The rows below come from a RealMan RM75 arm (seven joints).
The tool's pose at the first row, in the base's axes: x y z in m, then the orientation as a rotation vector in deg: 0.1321 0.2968 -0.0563 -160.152 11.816 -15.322
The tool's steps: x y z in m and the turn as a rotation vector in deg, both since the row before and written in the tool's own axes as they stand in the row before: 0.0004 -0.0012 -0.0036 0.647 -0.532 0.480; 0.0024 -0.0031 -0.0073 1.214 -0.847 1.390; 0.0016 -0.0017 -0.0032 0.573 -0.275 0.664; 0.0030 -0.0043 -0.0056 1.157 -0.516 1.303; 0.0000 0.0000 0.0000 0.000 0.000 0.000; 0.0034 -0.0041 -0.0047 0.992 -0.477 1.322; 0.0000 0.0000 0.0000 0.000 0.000 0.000; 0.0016 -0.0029 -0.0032 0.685 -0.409 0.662; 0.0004 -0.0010 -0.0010 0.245 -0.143 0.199; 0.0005 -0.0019 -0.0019 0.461 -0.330 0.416; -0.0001 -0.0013 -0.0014 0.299 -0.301 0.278
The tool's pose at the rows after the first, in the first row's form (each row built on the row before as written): 0.1319 0.2968 -0.0525 -159.467 12.234 -14.483; 0.1331 0.2970 -0.0443 -158.069 13.720 -13.013; 0.1343 0.2972 -0.0405 -157.394 14.457 -12.495; 0.1368 0.2986 -0.0334 -156.023 15.888 -11.520; 0.1368 0.2986 -0.0334 -156.023 15.888 -11.520; 0.1399 0.2998 -0.0271 -154.794 17.365 -10.587; 0.1399 0.2998 -0.0271 -154.794 17.365 -10.587; 0.1414 0.3008 -0.0229 -153.989 18.014 -9.912; 0.1418 0.3012 -0.0215 -153.707 18.195 -9.687; 0.1423 0.3020 -0.0189 -153.168 18.571 -9.171; 0.1422 0.3026 -0.0171 -152.815 18.797 -8.719
